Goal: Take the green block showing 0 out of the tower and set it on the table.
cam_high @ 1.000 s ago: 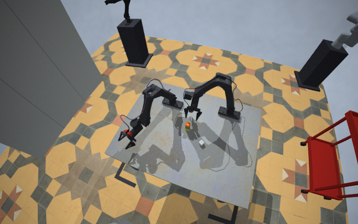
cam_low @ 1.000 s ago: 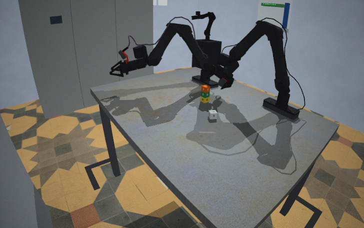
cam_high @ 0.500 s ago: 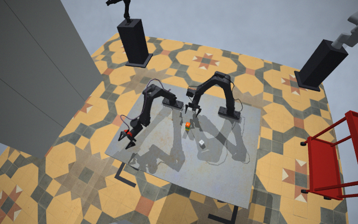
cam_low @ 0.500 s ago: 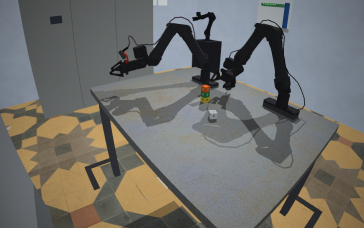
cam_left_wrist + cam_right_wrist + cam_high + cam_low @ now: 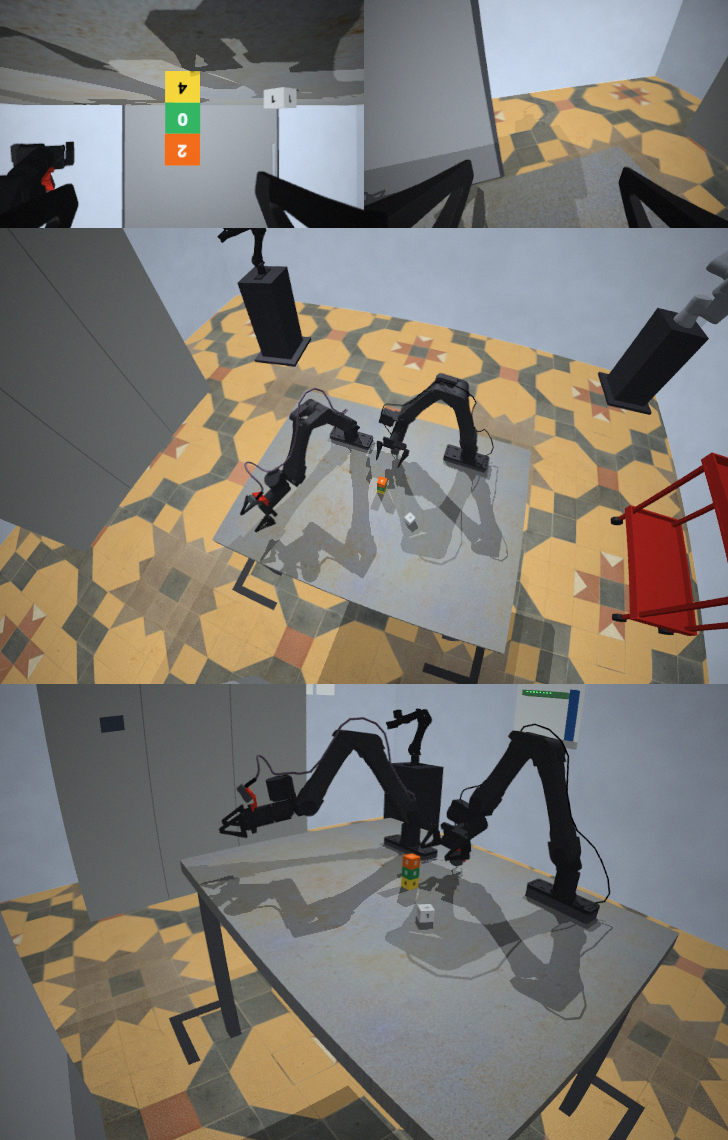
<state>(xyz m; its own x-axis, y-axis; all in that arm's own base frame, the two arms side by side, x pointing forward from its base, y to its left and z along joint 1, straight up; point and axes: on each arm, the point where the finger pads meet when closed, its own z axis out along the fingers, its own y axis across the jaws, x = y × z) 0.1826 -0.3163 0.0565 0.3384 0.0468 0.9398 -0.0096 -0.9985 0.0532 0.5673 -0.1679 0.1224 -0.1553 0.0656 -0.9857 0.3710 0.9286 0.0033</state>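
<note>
Now: left hand 9 cm short of the orange block showing 2 and 1 cm above it. Round my left hand: yellow block: 9 cm ahead, 7 cm below; green block showing 0: 10 cm ahead, 4 cm below.
The green block showing 0 is 310 mm behind my right hand, 430 mm to the left of it and 90 mm below it. The rest, counted from my right hand: yellow block: 310 mm behind, 430 mm to the left, 120 mm below; orange block showing 2: 310 mm behind, 430 mm to the left, 60 mm below.
</note>
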